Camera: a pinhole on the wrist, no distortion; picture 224 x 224 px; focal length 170.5 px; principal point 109.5 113.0 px. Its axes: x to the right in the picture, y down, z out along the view. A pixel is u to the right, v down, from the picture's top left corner.
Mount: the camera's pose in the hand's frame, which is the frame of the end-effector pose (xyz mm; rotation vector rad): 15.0 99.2 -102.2 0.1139 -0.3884 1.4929
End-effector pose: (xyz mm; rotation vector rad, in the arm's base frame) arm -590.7 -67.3 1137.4 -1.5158 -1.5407 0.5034
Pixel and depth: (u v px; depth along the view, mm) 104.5 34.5 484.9
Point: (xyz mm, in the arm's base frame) -924.6 167.4 1049.4
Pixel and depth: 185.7 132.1 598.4
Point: -938.3 -26.0 676.8
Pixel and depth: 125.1 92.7 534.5
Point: -947.1 34.6 932.0
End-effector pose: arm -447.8 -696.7 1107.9 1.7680 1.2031 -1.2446
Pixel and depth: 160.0 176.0 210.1
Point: -401.8 -852.0 1166.7
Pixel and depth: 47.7 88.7 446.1
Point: -725.9 -867.0 1023.6
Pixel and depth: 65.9 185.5 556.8
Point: -777.3 -1021.0 1300.2
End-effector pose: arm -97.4 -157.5 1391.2 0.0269 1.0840 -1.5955
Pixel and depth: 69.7 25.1 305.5
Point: -102.0 -368.0 1483.9
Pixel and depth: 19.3 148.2 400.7
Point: -121.0 -185.0 1713.5
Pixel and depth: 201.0 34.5 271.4
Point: 93.1 -357.3 1378.5
